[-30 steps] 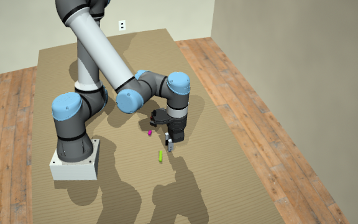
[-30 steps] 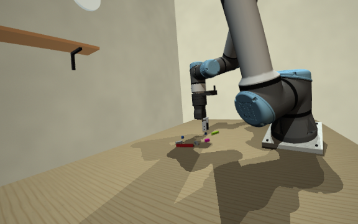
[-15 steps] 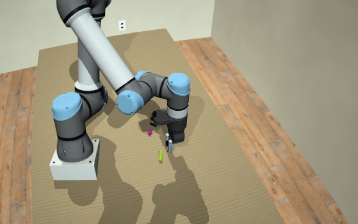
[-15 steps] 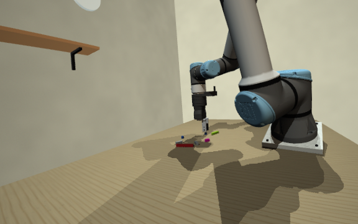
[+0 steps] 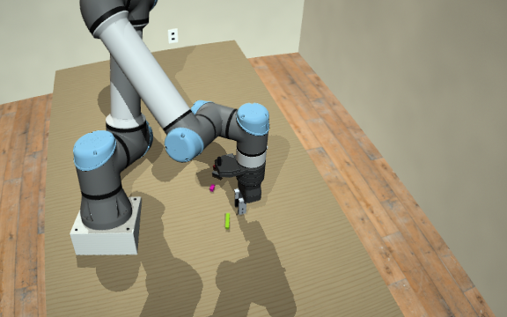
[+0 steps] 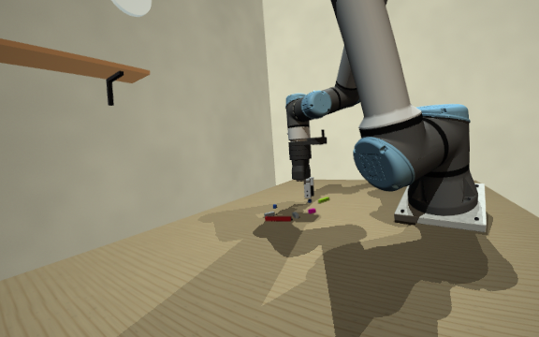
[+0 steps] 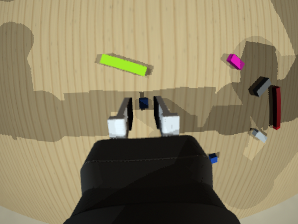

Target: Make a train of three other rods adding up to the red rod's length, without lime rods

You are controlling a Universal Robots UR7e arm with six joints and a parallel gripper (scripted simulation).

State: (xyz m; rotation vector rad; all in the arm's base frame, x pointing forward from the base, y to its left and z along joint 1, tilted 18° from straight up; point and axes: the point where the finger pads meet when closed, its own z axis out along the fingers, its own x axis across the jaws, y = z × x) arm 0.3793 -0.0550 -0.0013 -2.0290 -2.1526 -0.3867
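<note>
Now: hand 4 cm past the lime rod, 2 cm to the left of it and 3 cm above it. From my hand the other things lie so: magenta rod (6 cm behind, 11 cm to the left, 3 cm below); then red rod (21 cm to the left, 3 cm below).
</note>
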